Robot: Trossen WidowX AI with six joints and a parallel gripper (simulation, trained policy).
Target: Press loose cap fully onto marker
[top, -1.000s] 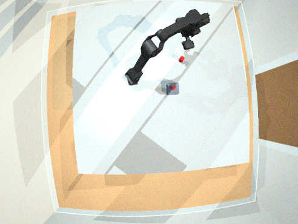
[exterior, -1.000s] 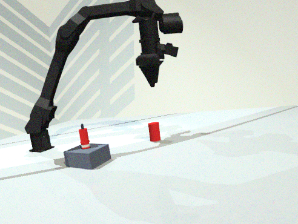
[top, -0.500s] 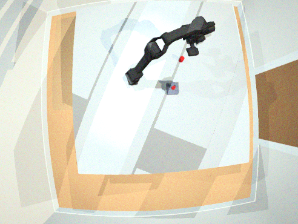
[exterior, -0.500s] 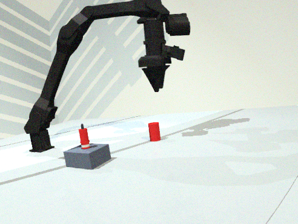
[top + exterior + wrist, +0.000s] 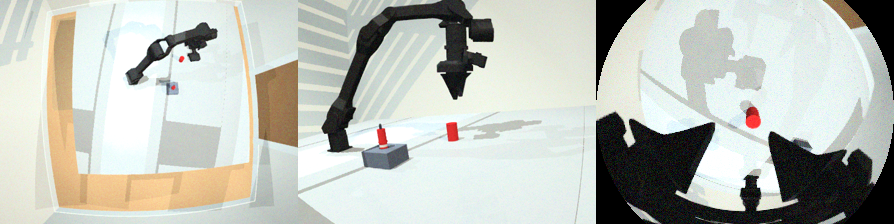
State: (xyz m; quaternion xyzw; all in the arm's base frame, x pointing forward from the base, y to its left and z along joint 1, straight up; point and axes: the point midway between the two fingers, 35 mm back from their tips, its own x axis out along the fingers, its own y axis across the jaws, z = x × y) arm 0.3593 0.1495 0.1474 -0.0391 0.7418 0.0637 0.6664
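My gripper tip is now 2 cm past the red cap, 2 cm to the left of it and 9 cm above it. From my gripper tip the other things lie so: grey holder block (10 cm behind, 23 cm to the right, 10 cm below).
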